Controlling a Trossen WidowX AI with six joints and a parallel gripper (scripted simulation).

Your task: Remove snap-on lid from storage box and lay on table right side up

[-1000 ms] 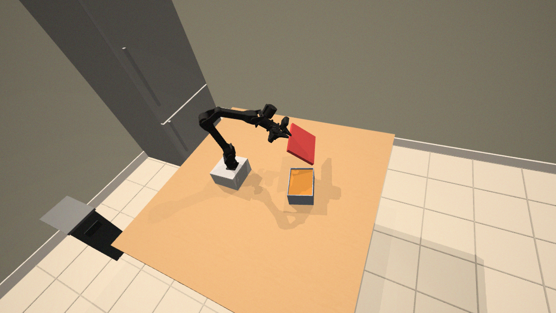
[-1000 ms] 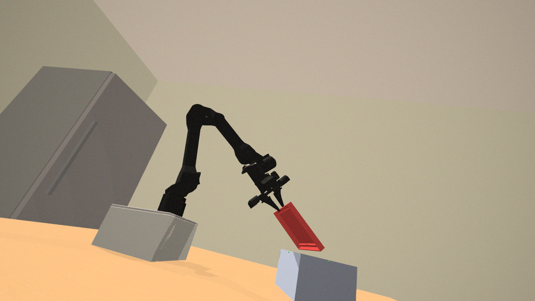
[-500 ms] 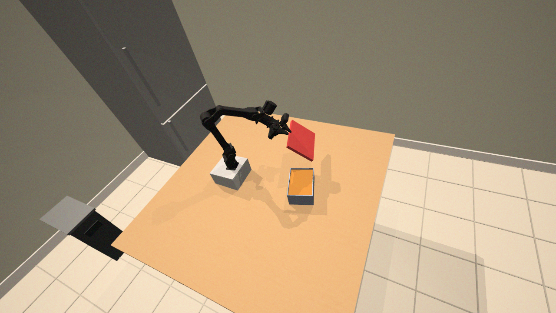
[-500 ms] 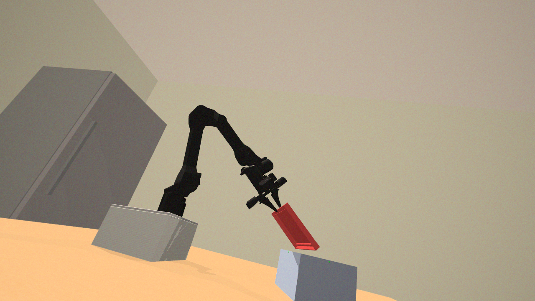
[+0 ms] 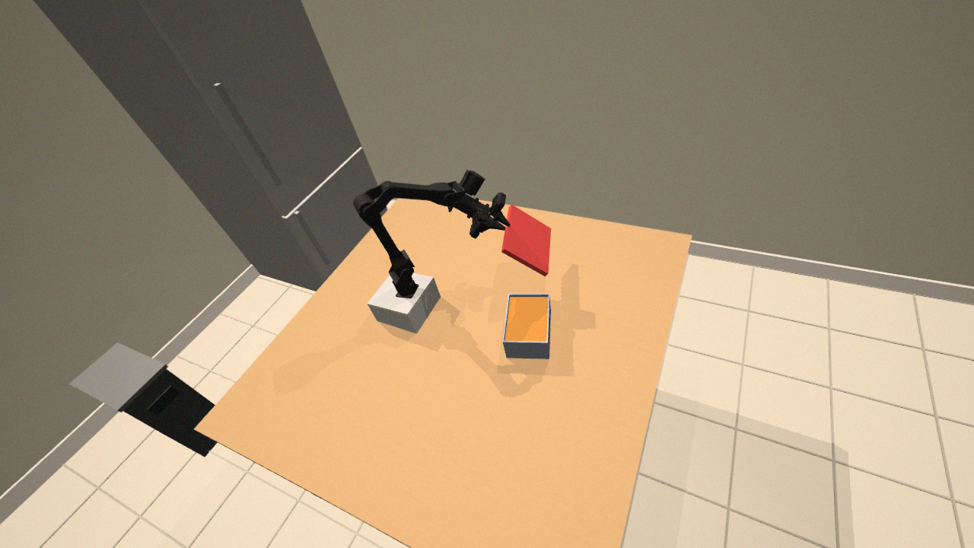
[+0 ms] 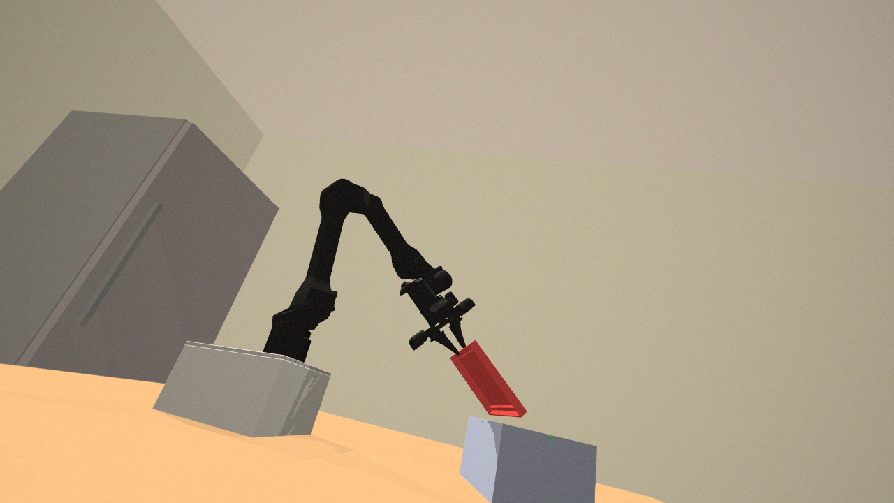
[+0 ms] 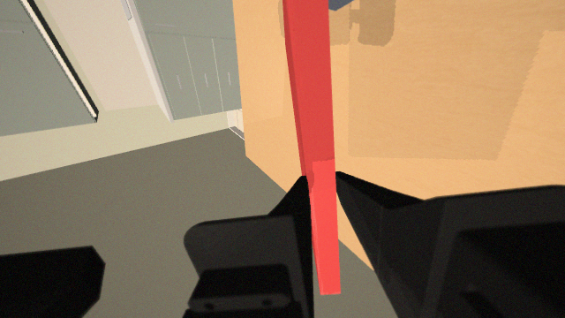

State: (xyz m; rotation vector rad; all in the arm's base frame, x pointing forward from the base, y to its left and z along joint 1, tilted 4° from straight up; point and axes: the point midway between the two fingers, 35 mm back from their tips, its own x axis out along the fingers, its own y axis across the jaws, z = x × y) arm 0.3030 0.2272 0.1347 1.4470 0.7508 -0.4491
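The red lid lies 60 mm ahead of my gripper tip, 50 mm below it and 10 mm to the left of it. From my gripper tip the other things lie so: grey storage box (260 mm to the right, 180 mm below, 120 mm ahead).
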